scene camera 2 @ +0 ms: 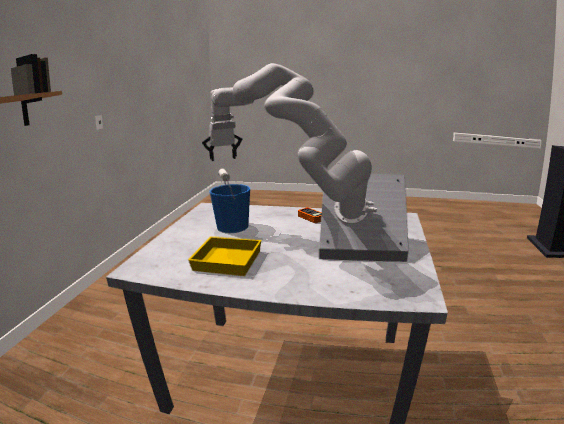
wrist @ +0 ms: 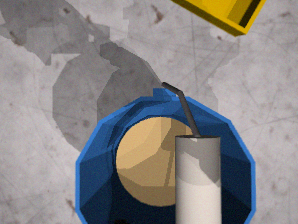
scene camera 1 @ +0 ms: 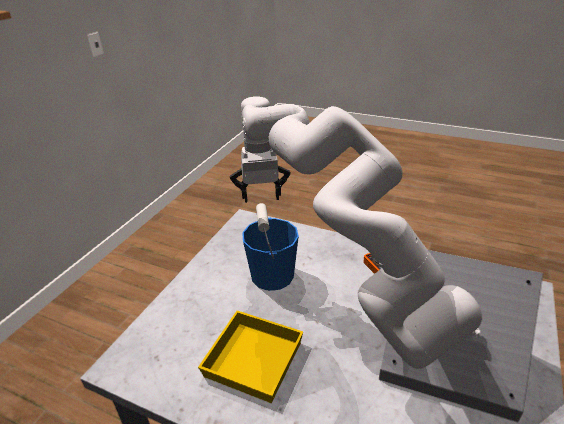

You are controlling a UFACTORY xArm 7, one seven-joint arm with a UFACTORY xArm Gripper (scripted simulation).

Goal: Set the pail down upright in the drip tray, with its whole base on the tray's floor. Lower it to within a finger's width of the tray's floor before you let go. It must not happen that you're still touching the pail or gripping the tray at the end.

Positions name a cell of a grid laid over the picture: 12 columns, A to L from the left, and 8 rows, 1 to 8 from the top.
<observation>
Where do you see a yellow drip tray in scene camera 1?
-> F7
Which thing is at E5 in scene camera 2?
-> A blue pail.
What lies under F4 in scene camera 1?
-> My gripper.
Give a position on a blue pail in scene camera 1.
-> F5
</observation>
